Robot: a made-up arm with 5 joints.
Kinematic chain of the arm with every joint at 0, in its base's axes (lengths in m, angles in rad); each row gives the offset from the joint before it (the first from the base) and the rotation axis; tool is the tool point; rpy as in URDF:
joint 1: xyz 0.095 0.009 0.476 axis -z
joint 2: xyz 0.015 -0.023 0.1 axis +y
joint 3: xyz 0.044 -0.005 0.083 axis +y
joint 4: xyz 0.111 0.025 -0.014 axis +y
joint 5: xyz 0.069 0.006 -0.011 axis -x
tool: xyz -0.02 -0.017 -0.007 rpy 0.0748 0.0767 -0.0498
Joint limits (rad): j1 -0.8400..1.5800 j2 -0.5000..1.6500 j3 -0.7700..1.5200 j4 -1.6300..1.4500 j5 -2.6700..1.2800
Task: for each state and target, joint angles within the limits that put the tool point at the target. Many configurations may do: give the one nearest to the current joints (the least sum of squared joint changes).
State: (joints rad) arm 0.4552 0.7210 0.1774 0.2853 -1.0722
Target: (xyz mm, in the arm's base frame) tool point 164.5 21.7 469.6
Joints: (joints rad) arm -0.1281 0.6414 0.6676 0.6167 -1.2191
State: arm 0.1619 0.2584 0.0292 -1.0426 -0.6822
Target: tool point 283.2 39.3 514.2
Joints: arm -0.1882 0.3692 0.5652 -0.9667 -0.7024
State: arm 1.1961 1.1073 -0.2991 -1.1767 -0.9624
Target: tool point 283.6 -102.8 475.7
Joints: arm 0.5339 1.0060 -0.0690 -1.2995 -1.0014
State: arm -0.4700 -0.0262 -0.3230 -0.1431 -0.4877
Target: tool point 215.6 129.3 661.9
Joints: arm -0.8286 -0.5000 0.1766 0.4069 -0.5677
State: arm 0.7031 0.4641 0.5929 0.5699 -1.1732
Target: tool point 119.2 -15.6 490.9
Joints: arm 0.8395 0.5671 0.9562 0.7224 -1.1031
